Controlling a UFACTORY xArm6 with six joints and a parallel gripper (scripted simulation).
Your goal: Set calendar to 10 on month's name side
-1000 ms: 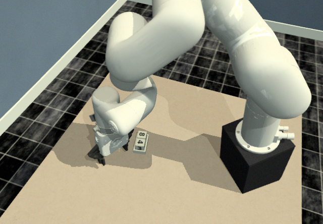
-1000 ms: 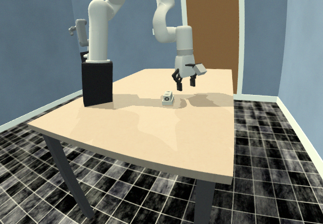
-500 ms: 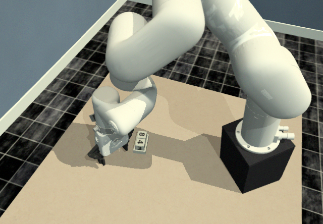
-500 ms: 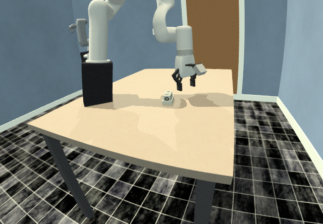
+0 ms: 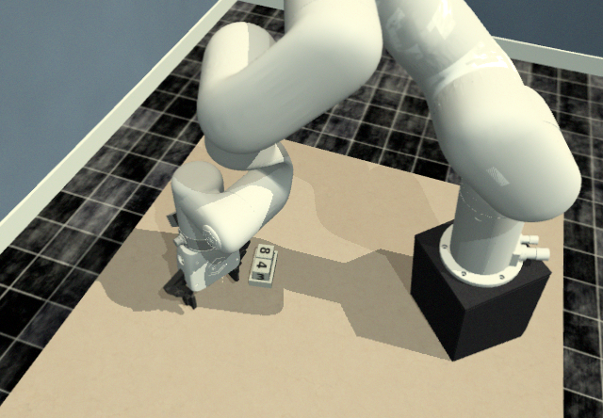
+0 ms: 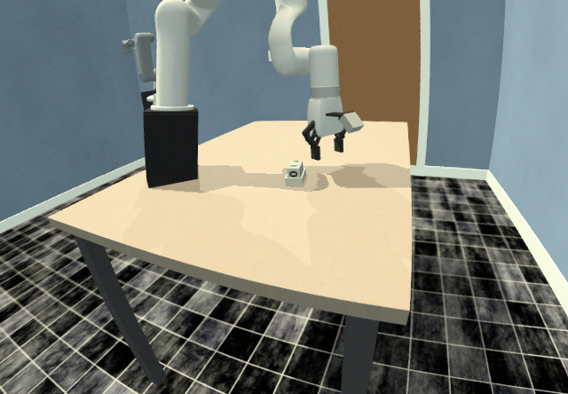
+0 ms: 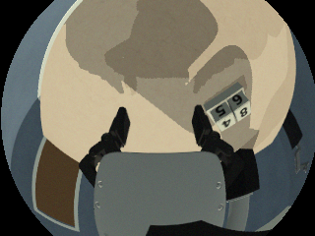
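Right now the white cube is 10 cm to the right of my hand, 8 cm behind it and 2 cm below it. The rest, counted from my hand: tray: 9 cm to the right, 8 cm behind, 4 cm below.
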